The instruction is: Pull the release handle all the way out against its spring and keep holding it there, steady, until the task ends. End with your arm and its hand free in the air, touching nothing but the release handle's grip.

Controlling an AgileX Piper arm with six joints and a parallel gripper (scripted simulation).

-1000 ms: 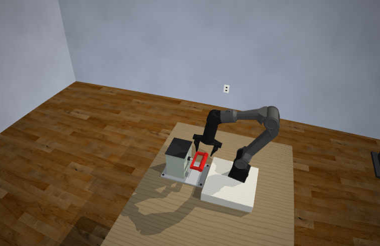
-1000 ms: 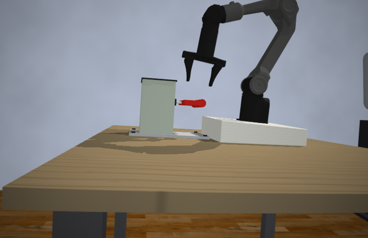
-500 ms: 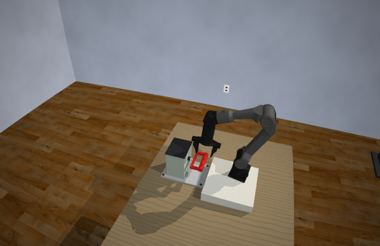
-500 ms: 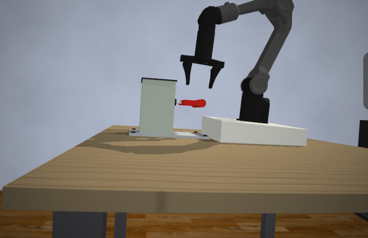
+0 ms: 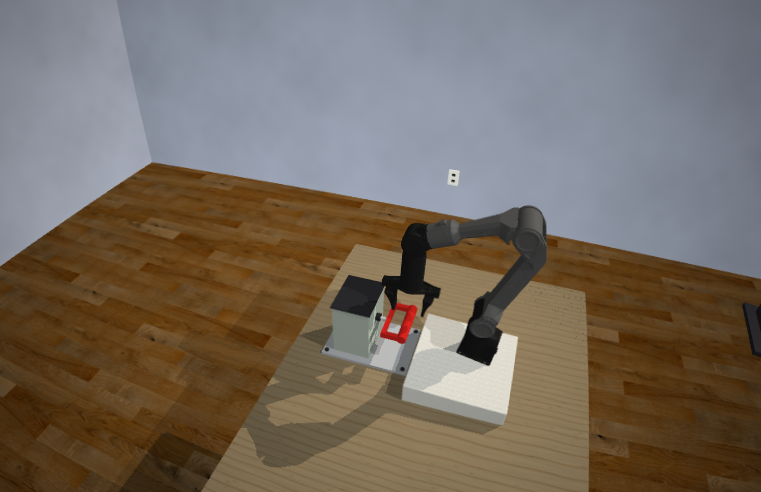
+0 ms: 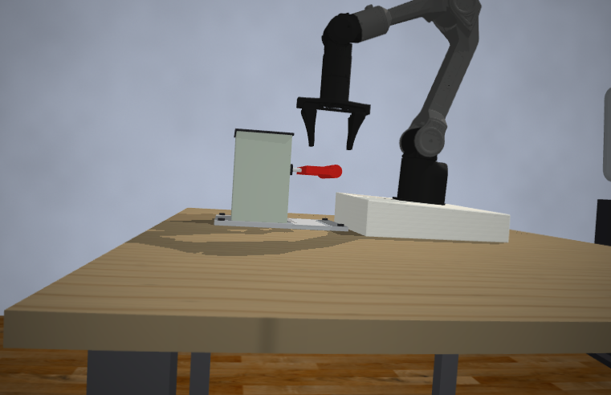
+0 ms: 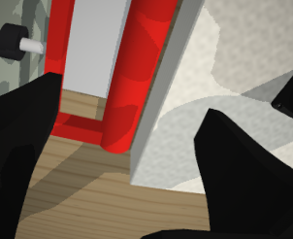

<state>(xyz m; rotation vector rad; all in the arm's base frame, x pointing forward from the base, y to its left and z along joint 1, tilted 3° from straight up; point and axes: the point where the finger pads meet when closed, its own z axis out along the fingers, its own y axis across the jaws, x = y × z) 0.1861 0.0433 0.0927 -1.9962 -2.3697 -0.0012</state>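
My hand is 150 mm above the grey baseplate, 90 mm short of it and 20 mm to the right of it.
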